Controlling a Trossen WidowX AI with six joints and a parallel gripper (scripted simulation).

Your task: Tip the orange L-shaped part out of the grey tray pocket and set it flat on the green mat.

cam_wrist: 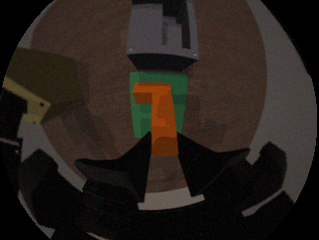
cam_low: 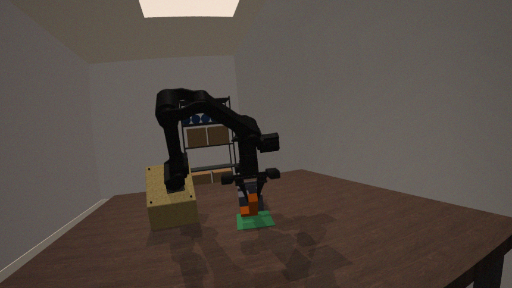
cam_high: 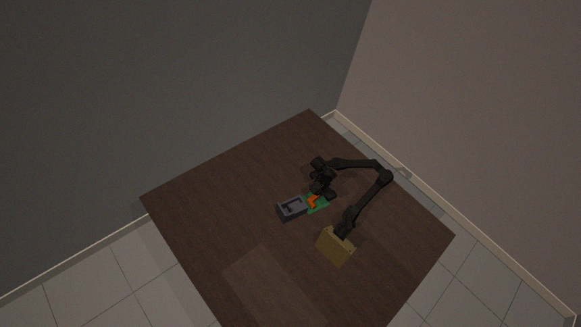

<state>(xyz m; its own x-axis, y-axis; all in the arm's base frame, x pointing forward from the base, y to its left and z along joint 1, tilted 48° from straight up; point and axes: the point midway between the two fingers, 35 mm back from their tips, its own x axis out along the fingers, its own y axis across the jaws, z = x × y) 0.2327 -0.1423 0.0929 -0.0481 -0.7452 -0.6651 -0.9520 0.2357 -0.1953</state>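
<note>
Now: the orange L-shaped part 30 mm to the left of my gripper tip and 30 mm below it. Also, from my gripper tip: green mat 10 mm ahead, 20 mm to the left, 90 mm below.
</note>
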